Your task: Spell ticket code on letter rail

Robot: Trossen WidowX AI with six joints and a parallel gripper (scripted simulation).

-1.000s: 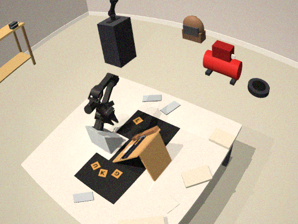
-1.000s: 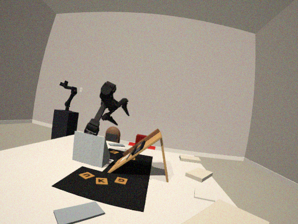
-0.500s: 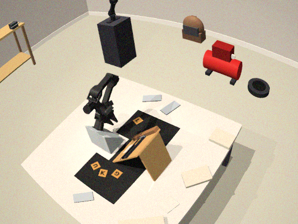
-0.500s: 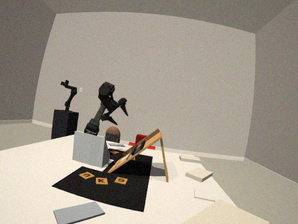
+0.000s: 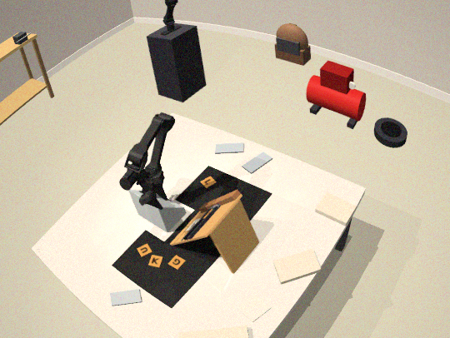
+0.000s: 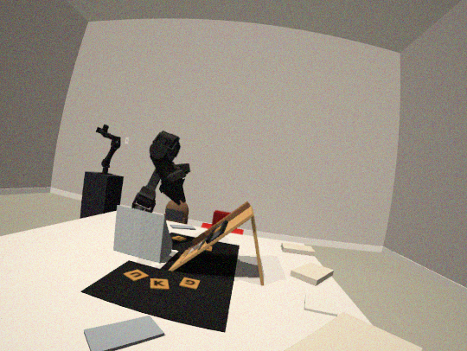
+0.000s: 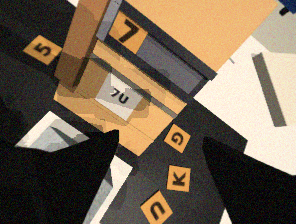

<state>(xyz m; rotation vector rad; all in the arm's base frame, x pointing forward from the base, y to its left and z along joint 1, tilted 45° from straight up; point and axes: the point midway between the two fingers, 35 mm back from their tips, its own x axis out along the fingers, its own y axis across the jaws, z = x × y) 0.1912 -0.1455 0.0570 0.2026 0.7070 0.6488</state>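
My gripper tip is 8 cm past the u tile, 15 cm to the left of it and 24 cm above it. Also, from my gripper tip: white ticket: 6 cm ahead, 7 cm to the left, 16 cm below; then black mat: 7 cm to the left, 24 cm below; then 7 tile: 13 cm ahead, 12 cm to the left, 9 cm below.
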